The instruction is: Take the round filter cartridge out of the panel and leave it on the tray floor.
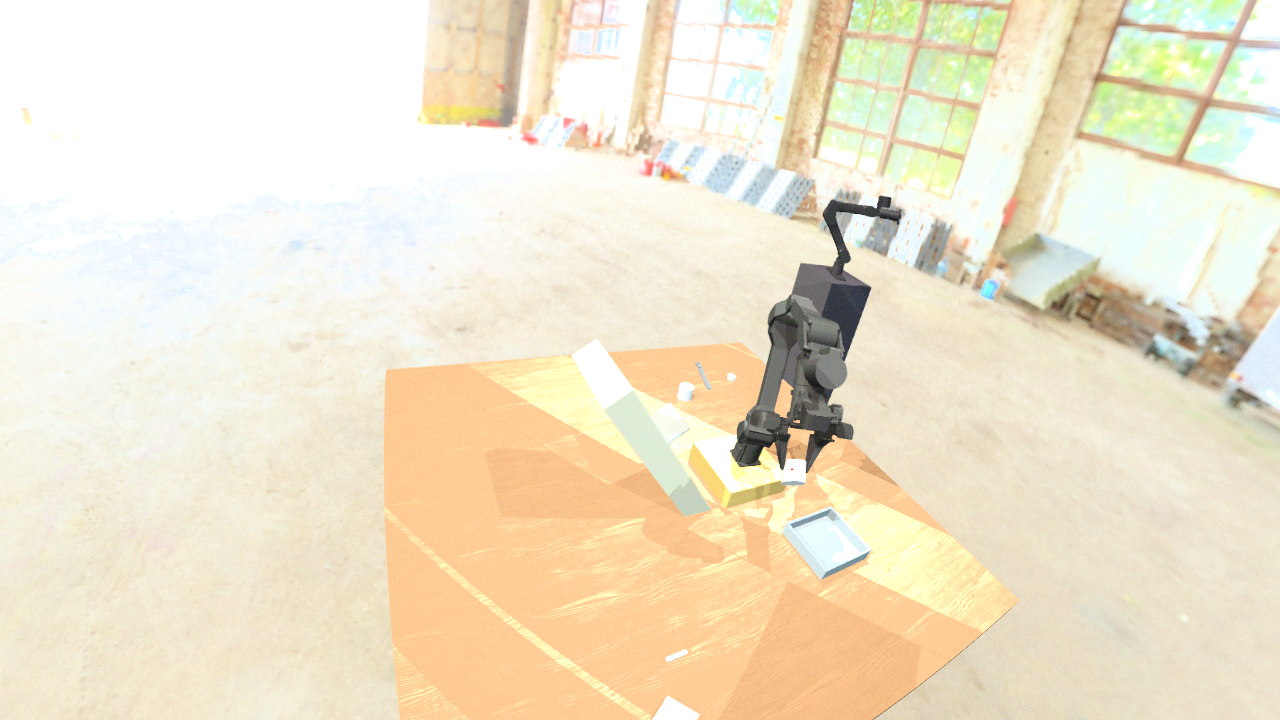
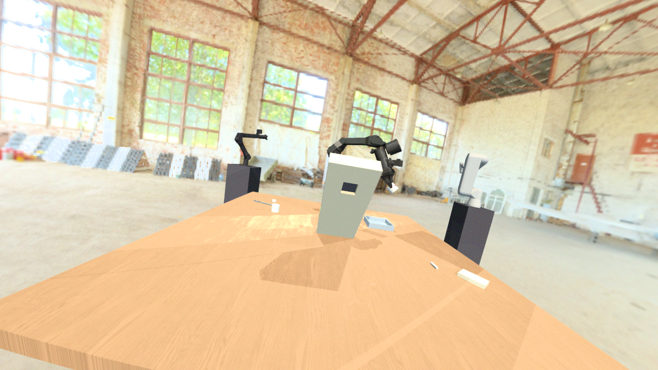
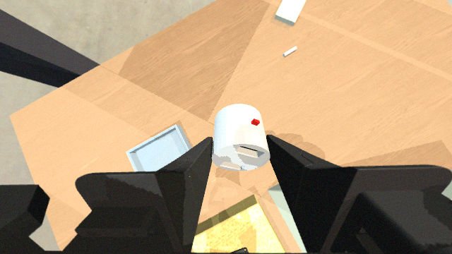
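My gripper tip is 250 mm above the tray, 200 mm past it and 10 mm to the right of it. Round my gripper tip: white round filter cartridge (right at my gripper tip); pale block (300 mm ahead, 290 mm to the left, 260 mm below); small white stick (260 mm below, 240 mm ahead, 170 mm to the left).
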